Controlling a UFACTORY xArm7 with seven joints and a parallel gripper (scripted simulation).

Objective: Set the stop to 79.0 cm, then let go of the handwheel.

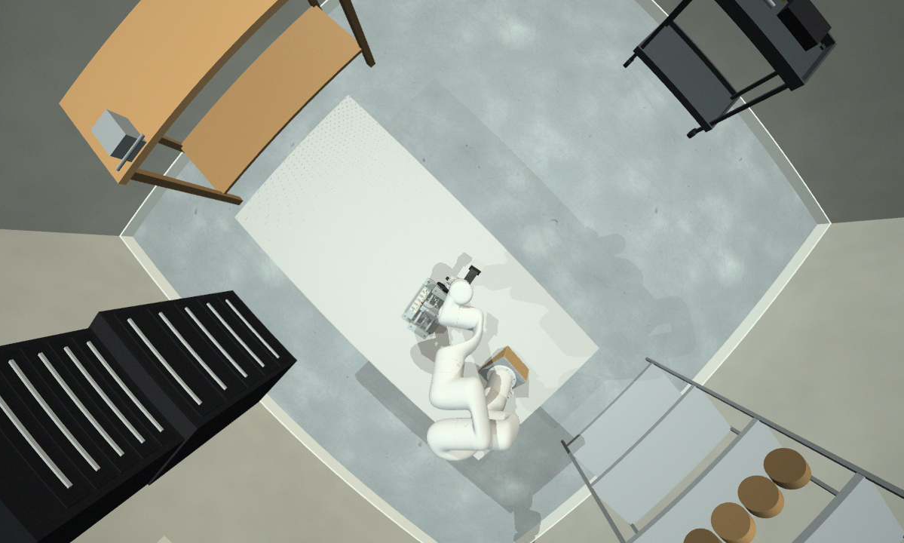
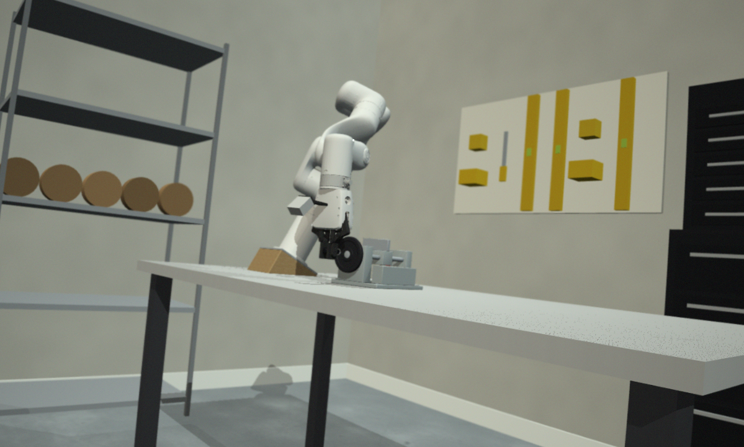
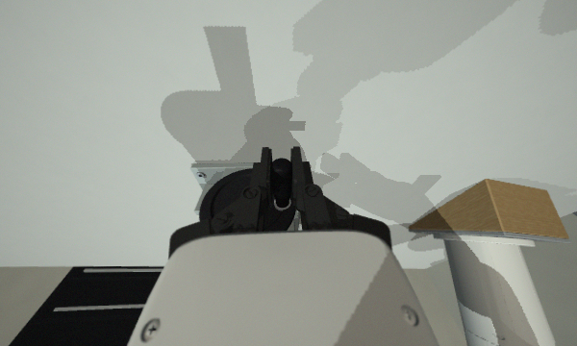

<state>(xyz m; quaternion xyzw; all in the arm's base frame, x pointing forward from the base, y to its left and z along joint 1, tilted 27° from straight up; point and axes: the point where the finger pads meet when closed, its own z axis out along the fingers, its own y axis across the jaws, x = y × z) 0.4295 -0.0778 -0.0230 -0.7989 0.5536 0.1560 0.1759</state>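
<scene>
The black handwheel is 2 cm to the left of my hand.
</scene>
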